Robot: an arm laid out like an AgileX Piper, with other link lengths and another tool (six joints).
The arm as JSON. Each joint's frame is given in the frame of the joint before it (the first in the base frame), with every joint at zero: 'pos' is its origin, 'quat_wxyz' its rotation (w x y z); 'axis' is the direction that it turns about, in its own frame. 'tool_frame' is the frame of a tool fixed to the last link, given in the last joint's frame.
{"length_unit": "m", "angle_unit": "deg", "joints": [
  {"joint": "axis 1", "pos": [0.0, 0.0, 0.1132], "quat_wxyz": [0.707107, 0.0, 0.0, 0.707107], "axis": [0.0, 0.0, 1.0]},
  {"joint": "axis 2", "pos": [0.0, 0.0, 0.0], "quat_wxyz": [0.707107, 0.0, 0.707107, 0.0], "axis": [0.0, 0.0, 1.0]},
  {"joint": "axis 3", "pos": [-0.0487, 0.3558, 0.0], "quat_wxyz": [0.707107, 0.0, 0.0, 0.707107], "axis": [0.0, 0.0, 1.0]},
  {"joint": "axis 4", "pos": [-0.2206, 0.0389, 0.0], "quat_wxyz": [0.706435, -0.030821, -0.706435, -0.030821], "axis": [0.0, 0.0, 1.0]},
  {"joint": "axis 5", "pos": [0.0, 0.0, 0.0], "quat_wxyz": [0.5, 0.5, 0.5, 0.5], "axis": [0.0, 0.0, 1.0]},
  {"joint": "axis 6", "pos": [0.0, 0.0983, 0.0], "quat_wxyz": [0.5, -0.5, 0.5, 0.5], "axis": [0.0, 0.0, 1.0]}
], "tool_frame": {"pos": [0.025, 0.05, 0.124], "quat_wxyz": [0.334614, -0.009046, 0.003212, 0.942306]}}
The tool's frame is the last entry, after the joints.
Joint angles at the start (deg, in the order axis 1, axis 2, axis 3, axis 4, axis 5, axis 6):
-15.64 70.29 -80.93 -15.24 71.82 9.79
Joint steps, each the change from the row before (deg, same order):
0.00 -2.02 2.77 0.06 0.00 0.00
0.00 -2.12 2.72 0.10 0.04 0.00
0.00 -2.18 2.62 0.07 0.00 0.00
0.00 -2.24 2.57 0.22 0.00 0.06
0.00 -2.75 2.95 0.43 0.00 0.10
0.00 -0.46 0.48 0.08 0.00 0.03
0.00 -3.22 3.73 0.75 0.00 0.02
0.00 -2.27 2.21 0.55 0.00 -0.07
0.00 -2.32 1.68 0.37 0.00 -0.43
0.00 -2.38 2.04 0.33 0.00 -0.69
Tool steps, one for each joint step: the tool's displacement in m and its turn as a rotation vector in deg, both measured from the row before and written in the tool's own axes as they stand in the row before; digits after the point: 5 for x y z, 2 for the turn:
0.00830 -0.01285 -0.00224 0.58 0.46 -0.16
0.00857 -0.01301 -0.00231 0.47 0.43 -0.11
0.00829 -0.01277 -0.00222 0.32 0.30 -0.08
0.00892 -0.01247 -0.00197 0.16 0.36 0.05
0.01112 -0.01435 -0.00213 -0.04 0.46 0.19
0.00188 -0.00234 -0.00030 -0.02 0.08 0.05
0.01491 -0.01736 -0.00040 0.06 0.90 0.14
0.00936 -0.01074 -0.00067 -0.31 0.42 0.11
0.00690 -0.00933 -0.00186 -0.69 -0.04 -0.19
0.00775 -0.01073 -0.00056 -0.42 0.09 -0.53

